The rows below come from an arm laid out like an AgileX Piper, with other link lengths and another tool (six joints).
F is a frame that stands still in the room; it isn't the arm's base.
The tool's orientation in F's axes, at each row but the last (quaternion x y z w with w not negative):
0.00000, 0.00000, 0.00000, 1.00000
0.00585, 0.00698, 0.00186, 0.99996
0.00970, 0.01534, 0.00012, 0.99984
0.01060, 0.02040, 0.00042, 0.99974
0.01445, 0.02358, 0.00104, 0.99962
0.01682, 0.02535, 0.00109, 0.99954
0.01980, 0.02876, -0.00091, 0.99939
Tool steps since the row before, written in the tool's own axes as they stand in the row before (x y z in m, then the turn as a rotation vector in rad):
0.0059, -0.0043, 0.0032, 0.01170, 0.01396, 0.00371
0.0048, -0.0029, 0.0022, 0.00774, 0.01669, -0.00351
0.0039, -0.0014, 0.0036, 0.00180, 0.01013, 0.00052
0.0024, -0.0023, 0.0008, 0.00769, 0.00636, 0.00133
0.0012, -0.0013, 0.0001, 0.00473, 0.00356, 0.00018
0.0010, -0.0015, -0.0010, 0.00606, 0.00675, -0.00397
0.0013, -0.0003, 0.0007, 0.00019, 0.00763, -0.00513
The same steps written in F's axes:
0.0059, -0.0043, 0.0032, 0.01170, 0.01396, 0.00371
0.0048, -0.0029, 0.0021, 0.00763, 0.01676, -0.00342
0.0040, -0.0015, 0.0035, 0.00182, 0.01012, 0.00066
0.0024, -0.0023, 0.0007, 0.00774, 0.00634, 0.00115
0.0012, -0.0013, 0.0000, 0.00473, 0.00357, 0.00006
0.0009, -0.0015, -0.0011, 0.00584, 0.00690, -0.00404
0.0013, -0.0003, 0.0006, -0.00008, 0.00783, -0.00483

